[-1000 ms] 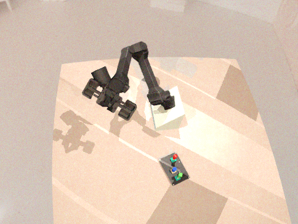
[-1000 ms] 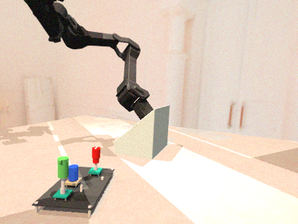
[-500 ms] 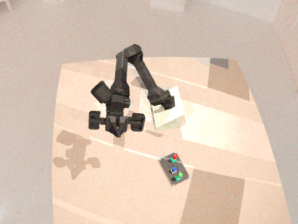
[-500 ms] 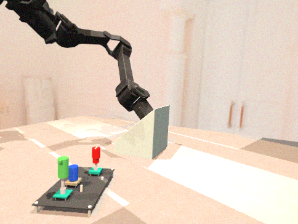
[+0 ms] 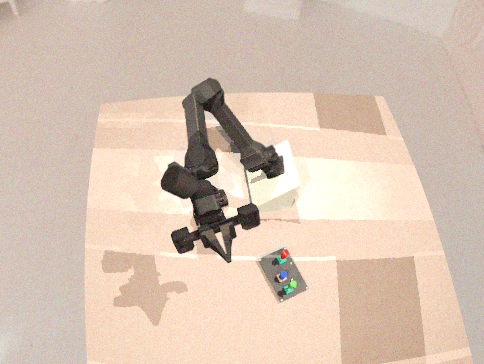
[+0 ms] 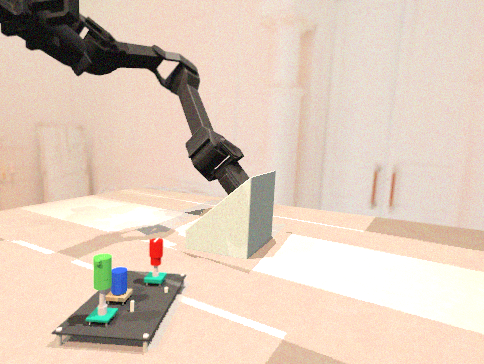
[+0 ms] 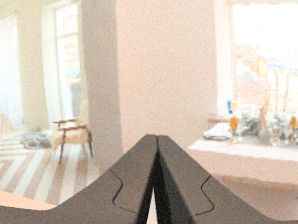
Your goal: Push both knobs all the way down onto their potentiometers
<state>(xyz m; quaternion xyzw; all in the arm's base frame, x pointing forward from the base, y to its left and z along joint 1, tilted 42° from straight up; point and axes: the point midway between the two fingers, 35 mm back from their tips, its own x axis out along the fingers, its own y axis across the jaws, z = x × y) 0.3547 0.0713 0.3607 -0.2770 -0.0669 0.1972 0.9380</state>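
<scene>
Now: the red knob 33 cm below my gripper tip, 19 cm to the left of it and 13 cm behind it.
</scene>
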